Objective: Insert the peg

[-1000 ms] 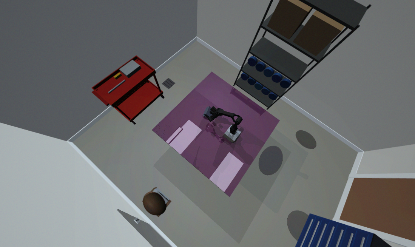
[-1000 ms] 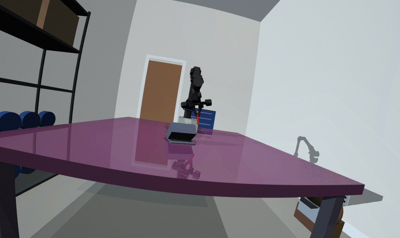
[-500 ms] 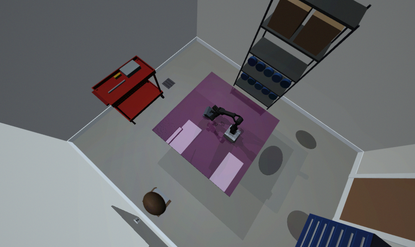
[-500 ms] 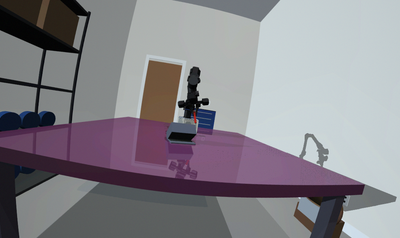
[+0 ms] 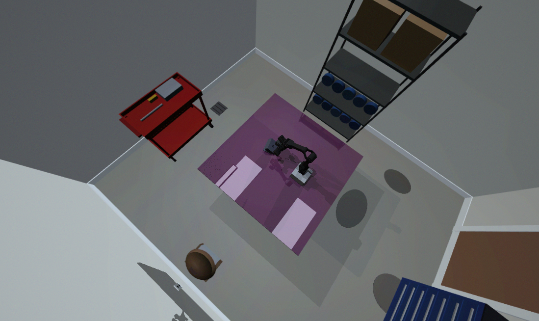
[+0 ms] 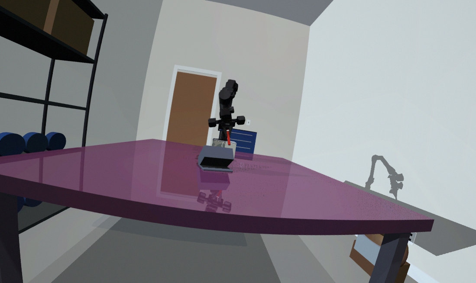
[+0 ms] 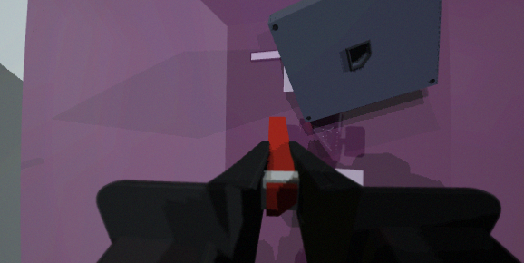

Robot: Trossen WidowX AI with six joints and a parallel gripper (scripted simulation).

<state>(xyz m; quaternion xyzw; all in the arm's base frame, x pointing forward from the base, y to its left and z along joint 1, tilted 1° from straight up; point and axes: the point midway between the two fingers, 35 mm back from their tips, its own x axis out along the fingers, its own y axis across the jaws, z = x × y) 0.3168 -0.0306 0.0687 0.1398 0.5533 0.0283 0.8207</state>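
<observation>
Right now the grey sloped panel is 80 mm ahead of my gripper tip, 60 mm to the right of it and 100 mm below it. Round my gripper tip: red peg: 10 mm behind, 10 mm above.
</observation>
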